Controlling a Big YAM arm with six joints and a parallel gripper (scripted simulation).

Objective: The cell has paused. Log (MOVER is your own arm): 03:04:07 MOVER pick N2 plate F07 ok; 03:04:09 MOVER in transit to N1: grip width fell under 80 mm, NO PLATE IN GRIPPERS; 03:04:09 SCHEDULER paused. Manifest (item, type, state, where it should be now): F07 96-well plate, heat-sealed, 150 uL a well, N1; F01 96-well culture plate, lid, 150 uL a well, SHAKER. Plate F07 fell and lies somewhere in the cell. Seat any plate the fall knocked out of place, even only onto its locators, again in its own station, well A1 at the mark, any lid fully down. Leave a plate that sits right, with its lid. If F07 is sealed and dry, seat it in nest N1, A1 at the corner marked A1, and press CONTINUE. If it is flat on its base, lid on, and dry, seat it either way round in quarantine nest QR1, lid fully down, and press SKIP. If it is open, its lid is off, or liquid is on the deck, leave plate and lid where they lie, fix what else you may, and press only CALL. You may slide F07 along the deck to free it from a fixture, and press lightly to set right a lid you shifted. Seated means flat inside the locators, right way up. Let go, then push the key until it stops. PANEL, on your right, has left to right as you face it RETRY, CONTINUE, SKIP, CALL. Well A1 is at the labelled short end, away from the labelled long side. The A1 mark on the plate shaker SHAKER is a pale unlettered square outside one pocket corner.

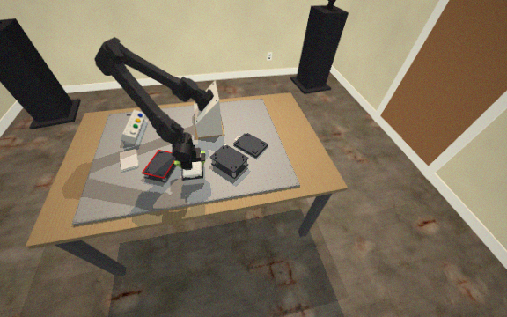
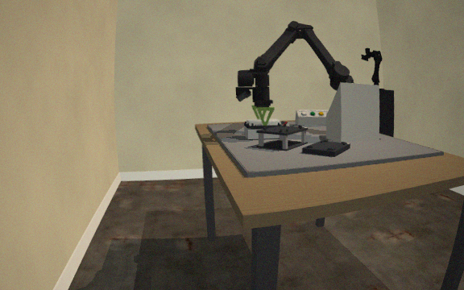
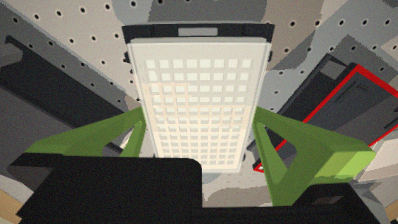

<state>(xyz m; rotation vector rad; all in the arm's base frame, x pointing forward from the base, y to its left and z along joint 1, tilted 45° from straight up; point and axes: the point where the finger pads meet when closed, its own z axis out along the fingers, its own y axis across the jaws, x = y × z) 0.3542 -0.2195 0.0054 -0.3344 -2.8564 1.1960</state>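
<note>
Right now my hand is 32 cm to the left of the white plate, 20 cm past it and 6 cm above it. Round my hand: red-framed nest (15 cm to the right, 9 cm behind, 3 cm below); then green continue key (40 cm behind, 26 cm to the right); then white retry key (35 cm behind, 28 cm to the right).
</note>
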